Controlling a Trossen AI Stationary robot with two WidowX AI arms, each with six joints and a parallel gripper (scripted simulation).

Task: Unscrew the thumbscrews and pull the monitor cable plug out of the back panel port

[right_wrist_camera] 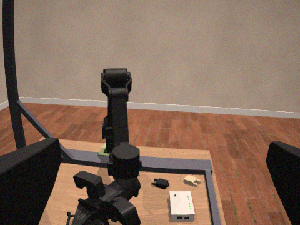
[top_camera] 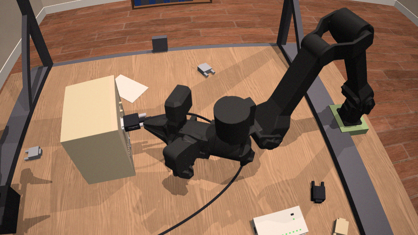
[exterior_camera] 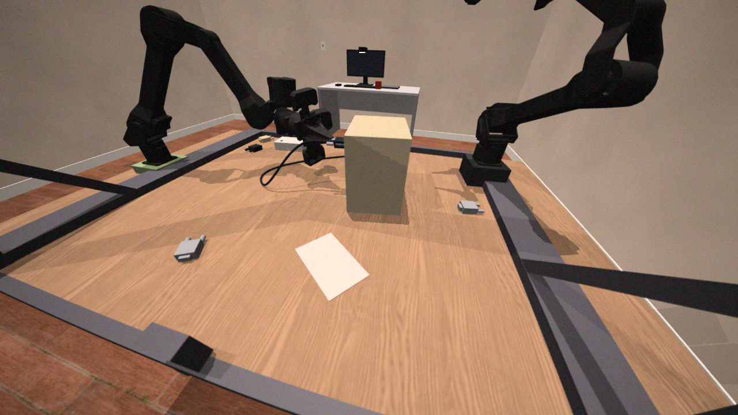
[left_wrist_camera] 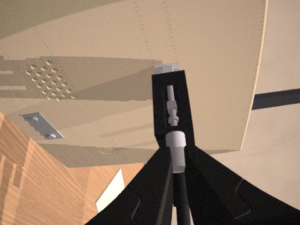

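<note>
The black monitor plug lies 4 cm to the right of my left hand and 3 cm behind it. Also, from my left hand: white device: 25 cm ahead, 17 cm to the left, 11 cm below; white sheet: 28 cm behind, 12 cm below, 6 cm to the right; beige box: 13 cm to the right, 6 cm behind, 4 cm below.
</note>
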